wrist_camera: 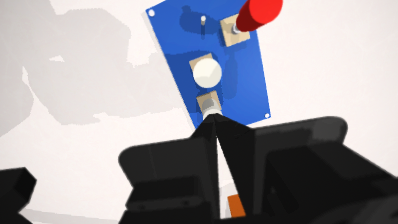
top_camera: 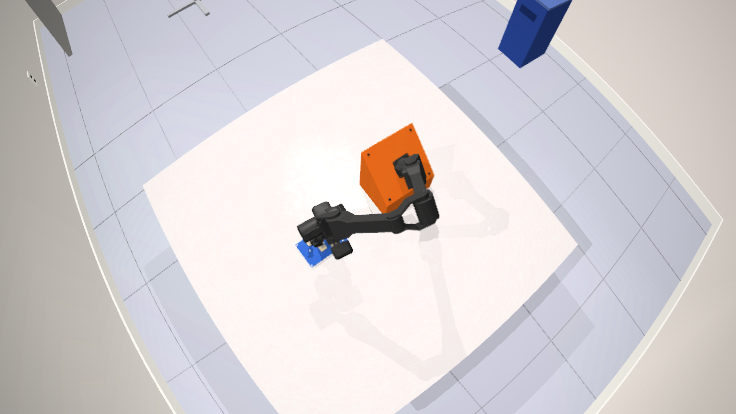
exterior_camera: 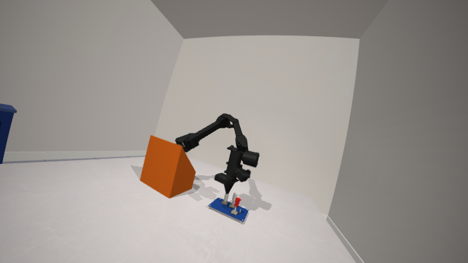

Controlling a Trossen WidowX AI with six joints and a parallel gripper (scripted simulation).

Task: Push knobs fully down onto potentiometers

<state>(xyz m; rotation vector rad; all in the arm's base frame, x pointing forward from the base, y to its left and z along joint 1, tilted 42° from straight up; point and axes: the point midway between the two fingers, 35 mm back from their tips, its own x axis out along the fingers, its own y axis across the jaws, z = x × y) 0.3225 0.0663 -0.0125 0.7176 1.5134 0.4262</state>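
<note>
My gripper tip is 20 mm above the white knob. Round my gripper tip: red knob: 70 mm ahead, 50 mm to the right, 10 mm above.
</note>
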